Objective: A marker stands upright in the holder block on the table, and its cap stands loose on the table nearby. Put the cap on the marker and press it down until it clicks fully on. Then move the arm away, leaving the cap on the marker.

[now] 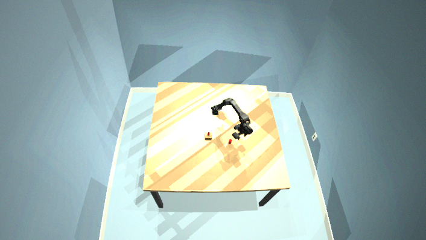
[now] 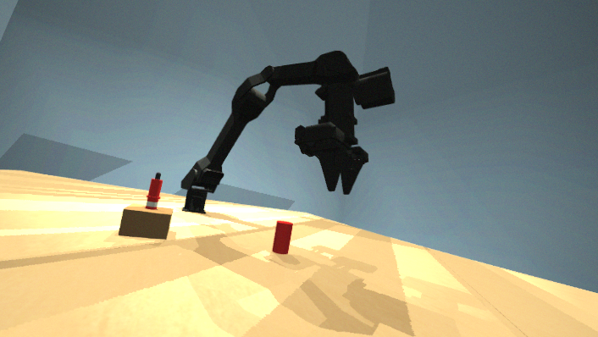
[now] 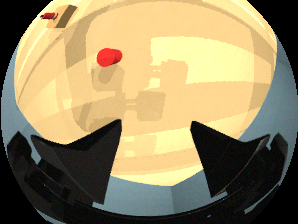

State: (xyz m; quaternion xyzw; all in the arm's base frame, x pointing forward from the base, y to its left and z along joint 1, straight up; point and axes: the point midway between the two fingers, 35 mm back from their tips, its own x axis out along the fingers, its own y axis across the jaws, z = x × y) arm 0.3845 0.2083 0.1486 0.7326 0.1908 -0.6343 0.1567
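Now: gripper tip 20 mm past the red cap, 90 mm to the left of it and 90 mm above it. Round my gripper tip: brown holder block: 80 mm behind, 290 mm to the right, 100 mm below.
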